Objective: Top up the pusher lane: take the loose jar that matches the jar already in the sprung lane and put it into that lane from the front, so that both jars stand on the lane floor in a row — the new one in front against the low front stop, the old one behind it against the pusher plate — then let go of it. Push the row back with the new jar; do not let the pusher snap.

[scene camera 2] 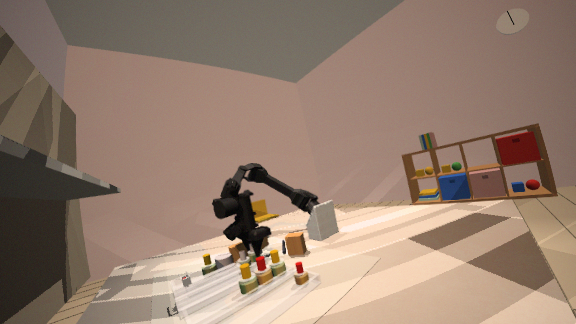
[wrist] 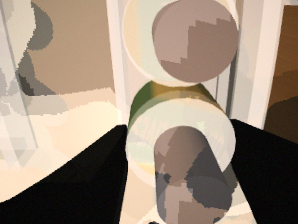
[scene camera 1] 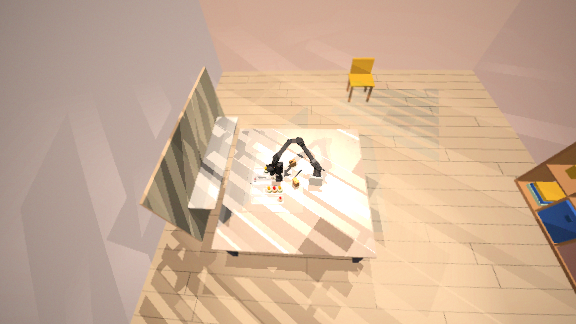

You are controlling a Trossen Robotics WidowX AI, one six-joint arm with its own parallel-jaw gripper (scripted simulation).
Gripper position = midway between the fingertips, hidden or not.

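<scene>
My gripper is there in the scene (scene camera 2: 254, 254), and the wrist view catches the gripper (wrist: 176, 131) too. Then I find a clear rack (scene camera 2: 204, 286).
</scene>
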